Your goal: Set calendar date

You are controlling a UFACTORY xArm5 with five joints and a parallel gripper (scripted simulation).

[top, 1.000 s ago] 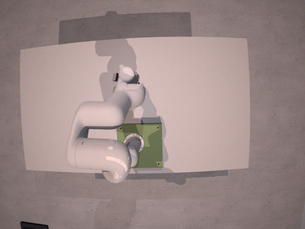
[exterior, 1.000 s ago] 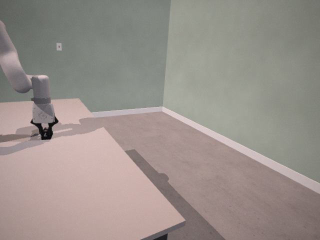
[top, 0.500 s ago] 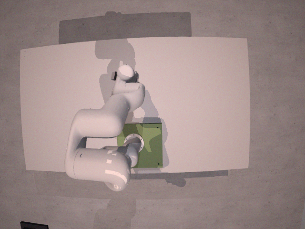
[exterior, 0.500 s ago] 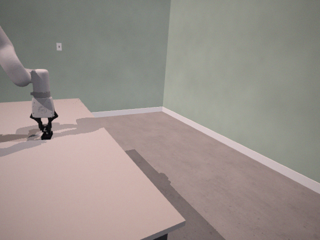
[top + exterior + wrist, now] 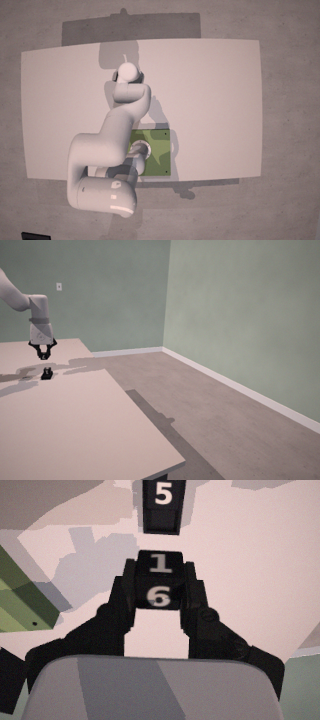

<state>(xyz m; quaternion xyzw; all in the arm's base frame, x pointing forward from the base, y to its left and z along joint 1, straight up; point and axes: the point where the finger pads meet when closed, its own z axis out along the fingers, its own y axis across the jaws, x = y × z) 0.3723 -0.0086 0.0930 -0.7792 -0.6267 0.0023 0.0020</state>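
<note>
Right now my hand is 13 cm above the black calendar tray and 2 cm to the right of it. From my hand the other things lie so: black cube 1 cm below.
</note>
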